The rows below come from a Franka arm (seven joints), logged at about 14 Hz.
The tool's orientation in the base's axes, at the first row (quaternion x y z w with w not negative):
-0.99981, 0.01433, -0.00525, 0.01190
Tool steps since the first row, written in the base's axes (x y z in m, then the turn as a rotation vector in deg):
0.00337, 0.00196, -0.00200, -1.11, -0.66, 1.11
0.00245, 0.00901, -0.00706, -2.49, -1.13, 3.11
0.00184, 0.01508, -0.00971, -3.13, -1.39, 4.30
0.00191, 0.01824, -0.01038, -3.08, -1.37, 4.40
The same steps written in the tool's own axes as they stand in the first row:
0.00329, -0.00201, 0.00208, -1.08, 0.66, -1.14
0.00212, -0.00890, 0.00730, -2.42, 1.13, -3.16
0.00131, -0.01489, 0.01008, -3.04, 1.38, -4.37
0.00128, -0.01803, 0.01083, -2.99, 1.35, -4.46

